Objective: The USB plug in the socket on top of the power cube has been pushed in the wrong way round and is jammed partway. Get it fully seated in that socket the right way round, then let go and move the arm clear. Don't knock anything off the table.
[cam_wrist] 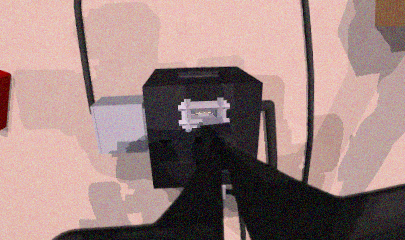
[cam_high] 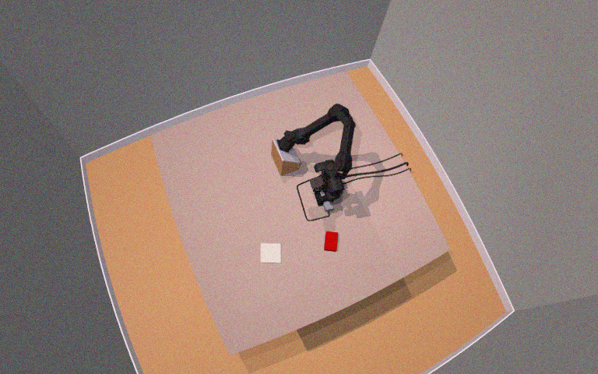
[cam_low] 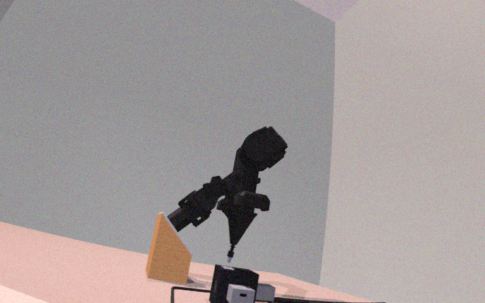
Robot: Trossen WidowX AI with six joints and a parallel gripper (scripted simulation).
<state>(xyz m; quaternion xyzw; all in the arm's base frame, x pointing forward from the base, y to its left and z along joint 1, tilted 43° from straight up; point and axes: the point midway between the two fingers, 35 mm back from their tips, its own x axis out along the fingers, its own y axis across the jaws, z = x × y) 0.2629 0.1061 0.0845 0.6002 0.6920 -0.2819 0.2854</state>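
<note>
The USB socket is 60 mm below my gripper tip. Round my gripper tip: red block: 240 mm ahead, 20 mm to the right, 110 mm below; white block: 220 mm ahead, 320 mm to the right, 120 mm below; USB plug: 20 mm below.
</note>
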